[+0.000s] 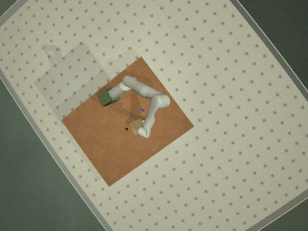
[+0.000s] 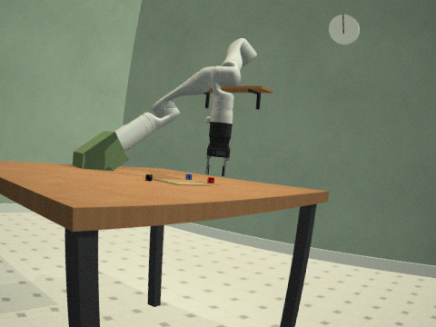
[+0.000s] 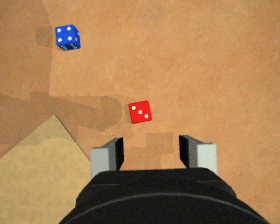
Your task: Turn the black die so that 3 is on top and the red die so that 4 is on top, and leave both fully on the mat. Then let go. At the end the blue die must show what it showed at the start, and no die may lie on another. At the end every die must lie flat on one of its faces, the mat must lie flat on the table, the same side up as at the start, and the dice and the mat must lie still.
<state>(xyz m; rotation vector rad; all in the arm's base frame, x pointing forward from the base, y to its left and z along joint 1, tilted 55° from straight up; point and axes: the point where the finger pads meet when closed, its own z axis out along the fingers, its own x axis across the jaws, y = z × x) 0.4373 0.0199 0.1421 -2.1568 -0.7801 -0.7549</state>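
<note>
Now: hand 4 cm above the red die, 3 cm past it and 2 cm to the right of it. The rest, counted from my hand: tan mat: 13 cm to the right, 5 cm below, 3 cm behind; then blue die: 14 cm behind, 4 cm below, 2 cm to the left; then black die: 24 cm to the right, 8 cm behind, 4 cm below.
</note>
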